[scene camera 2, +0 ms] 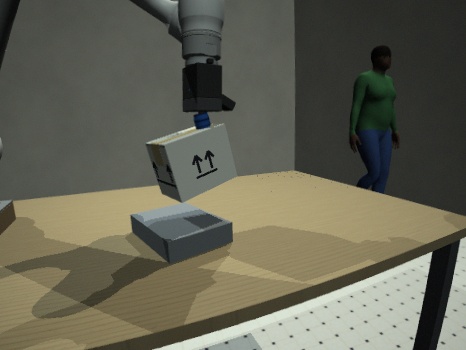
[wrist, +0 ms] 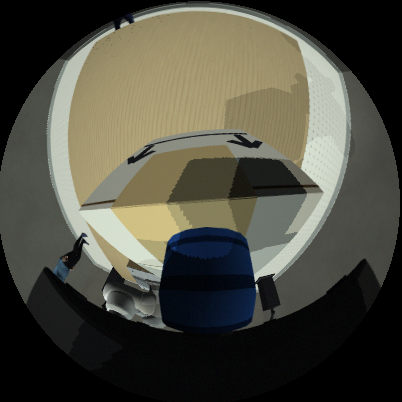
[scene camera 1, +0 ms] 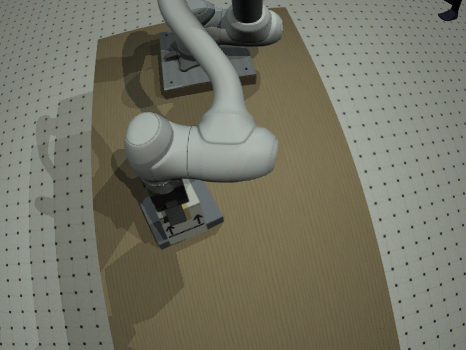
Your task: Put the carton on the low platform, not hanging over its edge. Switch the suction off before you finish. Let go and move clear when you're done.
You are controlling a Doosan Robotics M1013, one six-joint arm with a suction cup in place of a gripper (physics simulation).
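Frame: origin at the arm's base, x ahead, y left, z up, level; millimetres.
Where they show: hand, tool point: (scene camera 2: 201, 131) (wrist: 205, 239).
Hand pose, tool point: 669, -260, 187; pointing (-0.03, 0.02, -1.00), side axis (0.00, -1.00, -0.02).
Observation:
After its pixels a point has its place, as x, y, z.
The white carton (scene camera 1: 185, 231) {725, -253, 114} (scene camera 2: 202, 162) {642, -312, 122} (wrist: 280, 220) with tan tape and black arrows hangs tilted from my suction cup (scene camera 2: 202, 120) (wrist: 207, 280). Its lowest corner is a little above the grey low platform (scene camera 1: 214, 210) {642, -149, -17} (scene camera 2: 200, 245) {606, -357, -47}, and the two are apart in scene camera 2. In scene camera 1 the carton covers much of the platform. The blue cup sits against the carton's taped top, so my gripper is shut on the carton. The platform does not show in the wrist view.
The platform stands on the wooden table (scene camera 1: 280, 250) {820, -4, -65} (scene camera 2: 300, 225) {892, -368, -65} (wrist: 190, 75) {911, -236, -65}. The arm's grey base plate (scene camera 1: 210, 80) is at the table's far end in scene camera 1. A person in a green top (scene camera 2: 375, 105) is beyond the table.

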